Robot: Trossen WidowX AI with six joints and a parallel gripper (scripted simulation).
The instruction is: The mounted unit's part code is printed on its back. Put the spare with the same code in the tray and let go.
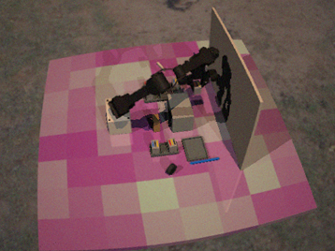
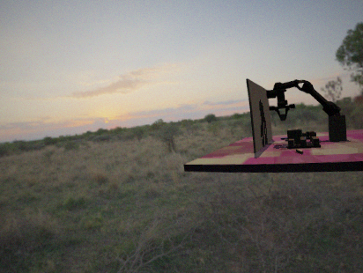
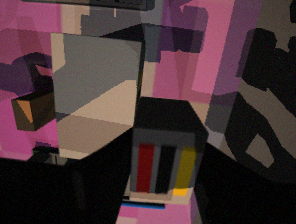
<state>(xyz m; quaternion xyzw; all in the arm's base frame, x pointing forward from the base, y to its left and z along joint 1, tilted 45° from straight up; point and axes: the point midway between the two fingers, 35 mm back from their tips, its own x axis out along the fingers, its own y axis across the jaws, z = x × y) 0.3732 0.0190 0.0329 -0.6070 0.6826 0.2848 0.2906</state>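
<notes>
The grey tray lies 60 mm behind my gripper tip, 200 mm to the right of it and 180 mm below it. Round my gripper tip: beige mounted unit 80 mm behind, 130 mm below; upright panel 150 mm ahead, 30 mm to the right, 50 mm above; orange block 200 mm behind, 40 mm to the right, 140 mm below.
</notes>
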